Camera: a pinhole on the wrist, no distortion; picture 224 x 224 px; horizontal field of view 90.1 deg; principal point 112.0 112.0 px. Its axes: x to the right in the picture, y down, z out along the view. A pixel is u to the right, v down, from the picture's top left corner.
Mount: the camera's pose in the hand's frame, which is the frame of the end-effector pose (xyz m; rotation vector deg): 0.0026 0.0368 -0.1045 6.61 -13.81 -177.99
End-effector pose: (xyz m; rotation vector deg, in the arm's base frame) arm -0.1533 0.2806 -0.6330 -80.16 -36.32 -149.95
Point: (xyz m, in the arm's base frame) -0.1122 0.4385 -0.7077
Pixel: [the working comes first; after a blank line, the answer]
In the camera's frame: 0.0647 0.2133 0.1378

outside the picture
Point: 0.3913 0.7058 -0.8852
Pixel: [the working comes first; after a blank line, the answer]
In the camera's frame: 0.4437 0.4223 0.5491

202 198
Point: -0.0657 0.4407 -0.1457
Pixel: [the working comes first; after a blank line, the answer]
In the camera's frame: -0.3937 0.0861 0.4406

12 134
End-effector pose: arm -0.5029 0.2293 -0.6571 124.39 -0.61 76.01
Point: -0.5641 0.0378 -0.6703
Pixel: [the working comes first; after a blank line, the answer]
In the camera's frame: 0.0839 -0.1102 0.1776

165 43
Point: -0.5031 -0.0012 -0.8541
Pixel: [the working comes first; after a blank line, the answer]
In the camera's frame: 0.2067 -0.0199 0.3033

188 105
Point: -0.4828 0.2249 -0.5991
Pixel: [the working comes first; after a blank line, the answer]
In the camera's frame: -0.0605 0.0285 0.0964

42 145
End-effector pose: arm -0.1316 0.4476 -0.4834 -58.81 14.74 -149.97
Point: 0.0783 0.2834 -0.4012
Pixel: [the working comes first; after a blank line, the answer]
In the camera's frame: 0.0109 -0.0909 0.3363

116 82
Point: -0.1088 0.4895 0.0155
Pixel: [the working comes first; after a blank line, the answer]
In the camera's frame: -0.3079 0.2865 0.4199

30 188
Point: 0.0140 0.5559 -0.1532
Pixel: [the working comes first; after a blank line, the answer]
In the camera's frame: -0.0914 0.2637 0.3970

86 186
